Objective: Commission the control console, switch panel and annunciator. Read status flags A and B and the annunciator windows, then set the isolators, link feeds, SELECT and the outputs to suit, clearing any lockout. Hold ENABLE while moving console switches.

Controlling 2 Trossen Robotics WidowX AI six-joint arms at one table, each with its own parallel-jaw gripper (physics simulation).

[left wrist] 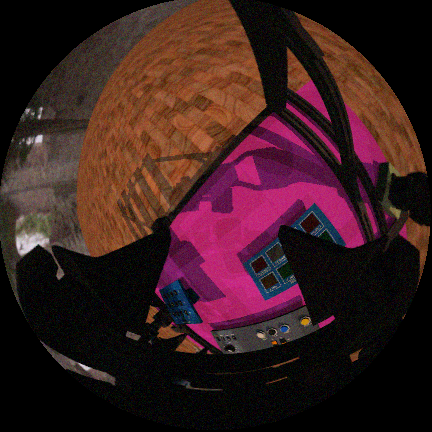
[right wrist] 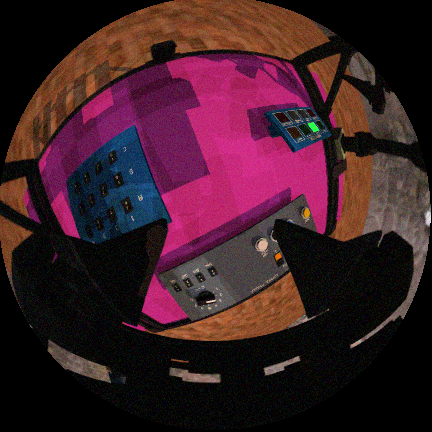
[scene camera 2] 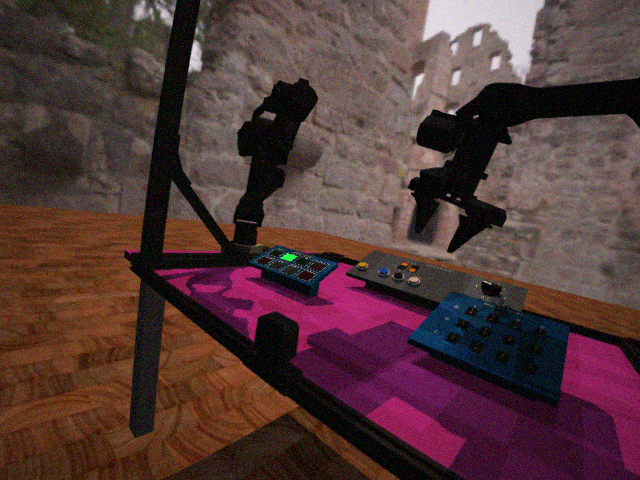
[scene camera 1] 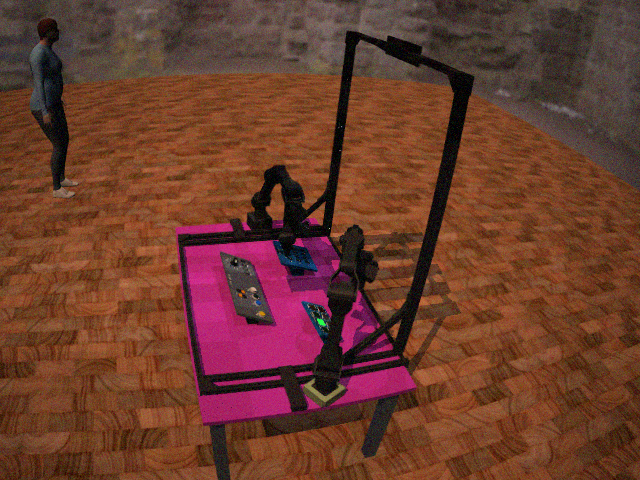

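Seen in the pictures: left gripper, fingertip midpoint: (left wrist: 225, 232) (scene camera 2: 257, 193) (scene camera 1: 359, 286); right gripper, fingertip midpoint: (left wrist: 195, 339) (right wrist: 222, 224) (scene camera 2: 432, 242) (scene camera 1: 288, 253); left arm's base, link origin: (right wrist: 343, 142) (scene camera 2: 243, 243) (scene camera 1: 324, 386); right arm's base, link origin: (left wrist: 159, 321) (scene camera 1: 259, 215).
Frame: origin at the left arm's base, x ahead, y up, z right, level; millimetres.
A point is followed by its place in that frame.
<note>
The grey console (scene camera 1: 247, 279) {z 159, x 597, y 16 mm} (scene camera 2: 449, 283) {z 134, x 610, y 31 mm} (right wrist: 240, 272) {z 134, x 602, y 29 mm} has a yellow button (scene camera 2: 362, 265) {z 73, x 392, y 21 mm}, a blue button (scene camera 2: 383, 271) {z 101, x 450, y 21 mm}, a black and a white one, orange flags and a black rotary knob (scene camera 2: 491, 287) {z 177, x 691, y 48 mm} (right wrist: 205, 298) {z 174, x 687, y 49 mm}. Flag readings are too small to tell. The blue switch panel (scene camera 1: 294, 255) {z 428, x 605, y 25 mm} (left wrist: 181, 302) {z 418, x 566, y 20 mm} (right wrist: 112, 192) {z 420, x 592, y 24 mm} carries rows of small black switches. The blue annunciator (scene camera 1: 314, 313) {z 218, x 271, y 27 mm} (scene camera 2: 293, 267) {z 250, x 250, y 12 mm} (right wrist: 300, 131) {z 229, x 282, y 25 mm} shows one bright green window (scene camera 2: 288, 257) {z 207, x 221, y 24 mm}. My right gripper (scene camera 2: 435, 241) {z 307, x 521, y 128 mm} (right wrist: 222, 224) {z 307, x 521, y 128 mm} is open and empty above the console and switch panel. My left gripper (left wrist: 225, 232) {z 334, x 175, y 160 mm} is open, high above the table; its finger hides part of the annunciator.
A tall black frame (scene camera 1: 447, 170) {z 343, x -52, y 705 mm} rises at the right of the magenta table (scene camera 1: 232, 356) {z -129, x 327, y -40 mm}. Black rails edge the table, with a black block (scene camera 2: 277, 335) {z 578, x 336, y 2 mm} on the near rail in scene camera 2. A person (scene camera 1: 46, 77) stands on the floor well away from it.
</note>
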